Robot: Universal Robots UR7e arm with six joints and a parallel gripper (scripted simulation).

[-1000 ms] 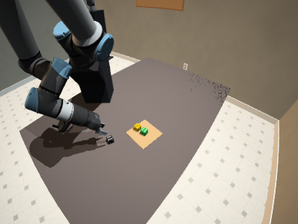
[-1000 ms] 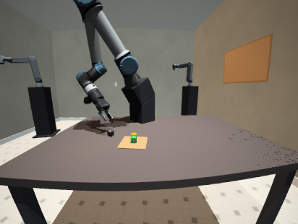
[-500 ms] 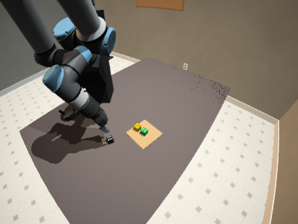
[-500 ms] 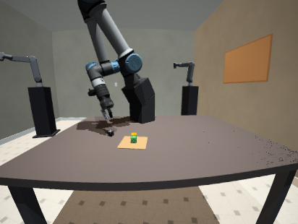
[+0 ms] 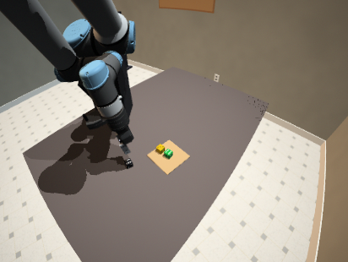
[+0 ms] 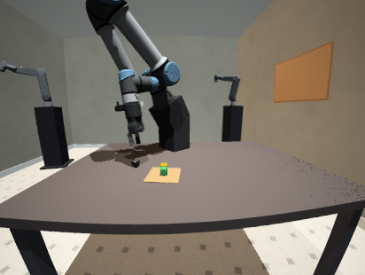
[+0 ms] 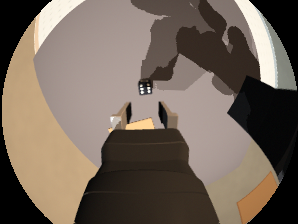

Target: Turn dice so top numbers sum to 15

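The black die lies 12 cm below my hand. Round my hand: yellow die: 12 cm to the left, 11 cm below, 9 cm ahead; green die: 13 cm ahead, 11 cm to the left, 11 cm below; tan mat: 13 cm below, 13 cm ahead, 11 cm to the left.
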